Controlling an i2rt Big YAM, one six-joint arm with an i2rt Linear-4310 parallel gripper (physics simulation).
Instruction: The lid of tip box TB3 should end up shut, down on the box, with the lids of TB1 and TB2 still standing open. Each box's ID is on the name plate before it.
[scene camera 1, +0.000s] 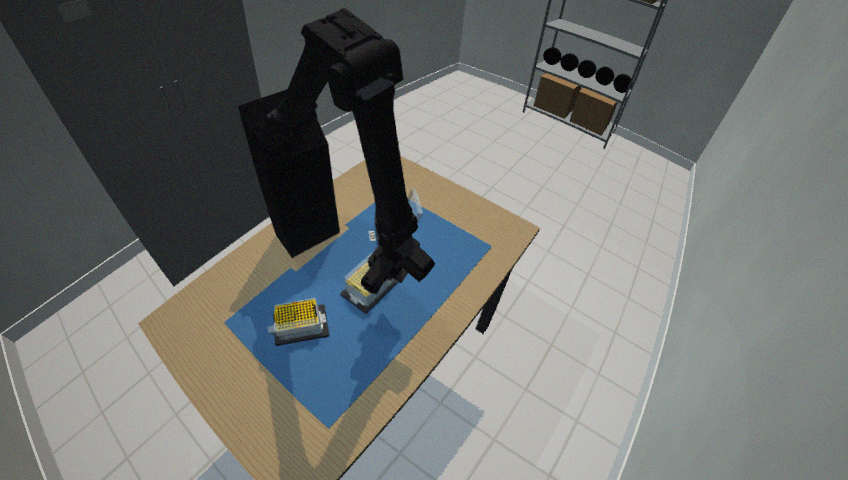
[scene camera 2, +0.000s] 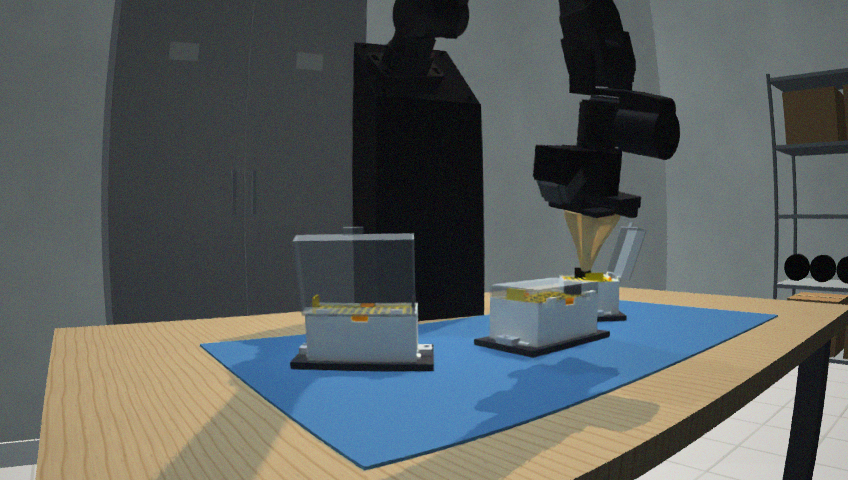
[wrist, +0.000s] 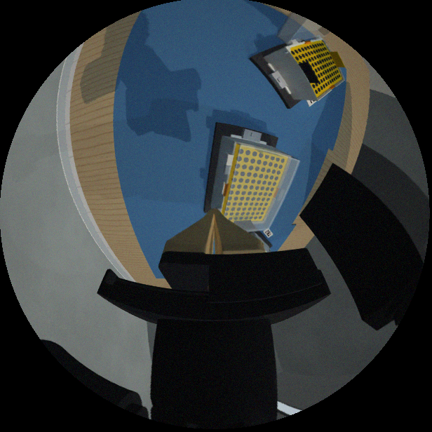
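Where they show: gripper, fingertip midpoint: (scene camera 2: 585, 270); arm's base at its link origin: (scene camera 1: 277, 129) (scene camera 2: 403, 71).
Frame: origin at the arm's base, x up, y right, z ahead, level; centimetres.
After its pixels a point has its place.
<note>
Three tip boxes with yellow racks stand in a row. The near box (scene camera 1: 296, 325) @[z 31.1, x -28.1, y 29.5 cm] (scene camera 2: 361, 340) @[z 27.3, x -39.2, y 27.7 cm] (wrist: 317, 67) has its clear lid (scene camera 2: 357, 267) @[z 30.3, x -31.0, y 29.9 cm] standing open. The middle box (scene camera 1: 361, 292) @[z 34.3, x -35.8, y 8.7 cm] (scene camera 2: 516, 324) @[z 32.4, x -39.2, y 8.6 cm] (wrist: 255, 185) has its clear lid (scene camera 2: 535, 287) @[z 34.3, x -34.7, y 7.3 cm] lying down over the rack. The far box (scene camera 2: 608, 297) @[z 30.4, x -38.8, y -16.5 cm] has its lid (scene camera 2: 630, 249) @[z 33.0, x -31.3, y -19.1 cm] (scene camera 1: 415, 203) @[z 30.8, x -27.9, y -23.2 cm] standing open, leaning back; the arm hides most of this box in scene camera 1. A small name plate (scene camera 1: 372, 236) @[z 20.0, x -42.2, y -14.2 cm] shows, but I cannot read its ID. My gripper (scene camera 2: 586, 271) @[z 38.5, x -32.8, y 2.3 cm] (wrist: 213, 213) is shut and empty, its tips close above the middle box's far end.
The boxes stand on a blue mat (scene camera 1: 440, 246) @[z 41.0, x -42.4, y -24.1 cm] (scene camera 2: 333, 410) @[z 37.9, x -42.4, y 37.9 cm] (wrist: 165, 165) on a wooden table (scene camera 1: 196, 368) @[z 9.2, x -42.7, y 54.3 cm] (scene camera 2: 119, 392) @[z 22.6, x -42.7, y 54.1 cm]. The arm's black pedestal (scene camera 1: 303, 196) @[z 6.5, x -20.6, y 0.3 cm] (scene camera 2: 419, 208) @[z 6.0, x -24.5, y 1.8 cm] stands behind. A shelf rack (scene camera 1: 595, 37) is against the far wall.
</note>
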